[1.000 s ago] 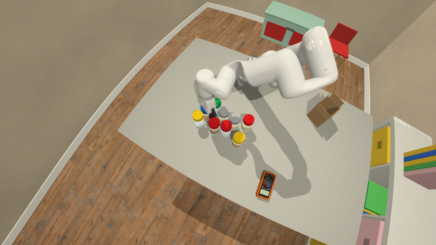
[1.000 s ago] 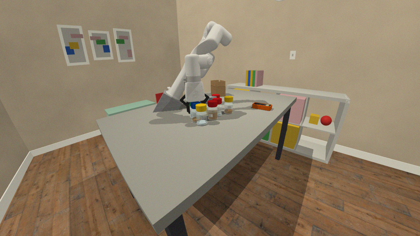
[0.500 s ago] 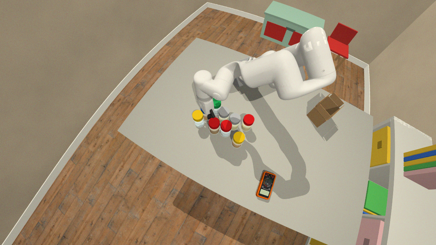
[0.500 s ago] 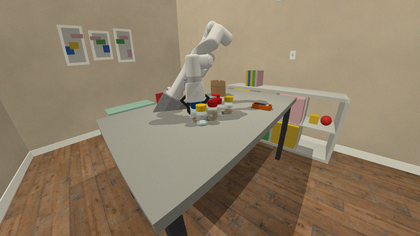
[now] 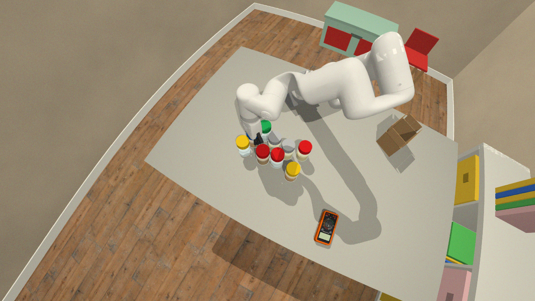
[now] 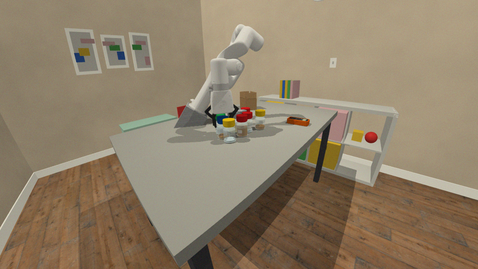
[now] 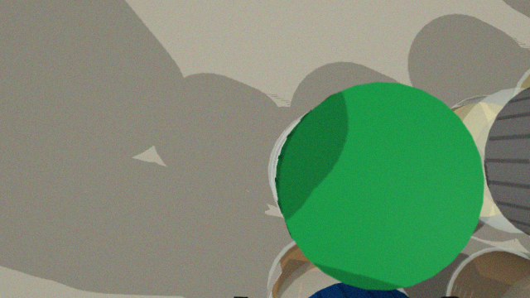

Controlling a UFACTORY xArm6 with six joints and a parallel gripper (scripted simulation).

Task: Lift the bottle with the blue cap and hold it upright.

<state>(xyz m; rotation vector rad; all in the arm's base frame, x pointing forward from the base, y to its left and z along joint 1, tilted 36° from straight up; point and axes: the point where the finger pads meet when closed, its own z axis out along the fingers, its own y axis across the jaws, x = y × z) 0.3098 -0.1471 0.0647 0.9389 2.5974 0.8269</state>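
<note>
The blue-capped bottle lies 30 mm below my hand. From my hand the other things lie so: orange multimeter: 430 mm to the left, 220 mm ahead, 60 mm below; then grey-capped bottle: 90 mm to the left, 30 mm below, 20 mm behind.
</note>
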